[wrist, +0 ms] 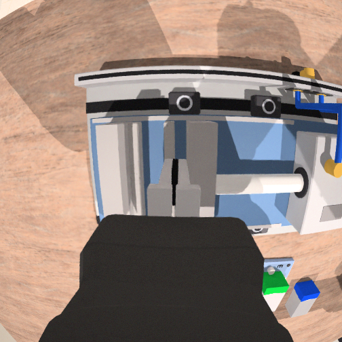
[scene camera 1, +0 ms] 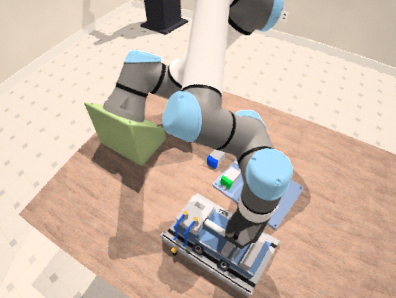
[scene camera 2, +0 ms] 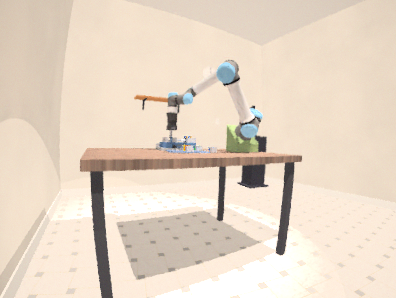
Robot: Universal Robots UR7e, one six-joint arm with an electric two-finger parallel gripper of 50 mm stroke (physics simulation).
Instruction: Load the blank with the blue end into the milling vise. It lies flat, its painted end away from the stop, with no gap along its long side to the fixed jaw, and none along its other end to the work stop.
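Note:
The blank with the blue end point(scene camera 1: 215, 158) point(scene camera 2: 213, 149) point(wrist: 303, 299) lies on the table beside the blue plate, outside the vise. The milling vise point(scene camera 1: 196, 210) point(scene camera 2: 176, 145) point(wrist: 318, 197) stands below my gripper. My gripper point(scene camera 2: 171, 134) point(wrist: 174, 172) is shut and empty, pointing down over the gap between the jaws; its height above the vise bed is hard to tell. In the wrist view, the rod point(wrist: 257, 184) meets a grey jaw point(wrist: 202, 150), and a lighter jaw point(wrist: 111, 165) stands at the left. No blank shows between them. I cannot make out the work stop.
A blank with a green end point(scene camera 1: 230, 177) point(wrist: 275, 286) lies on the blue plate point(scene camera 1: 290, 200). Blue hoses with orange fittings point(scene camera 1: 190, 231) point(wrist: 340, 132) rise at the vise's block end. A green pedestal point(scene camera 1: 122, 137) point(scene camera 2: 240, 140) stands under the arm's base.

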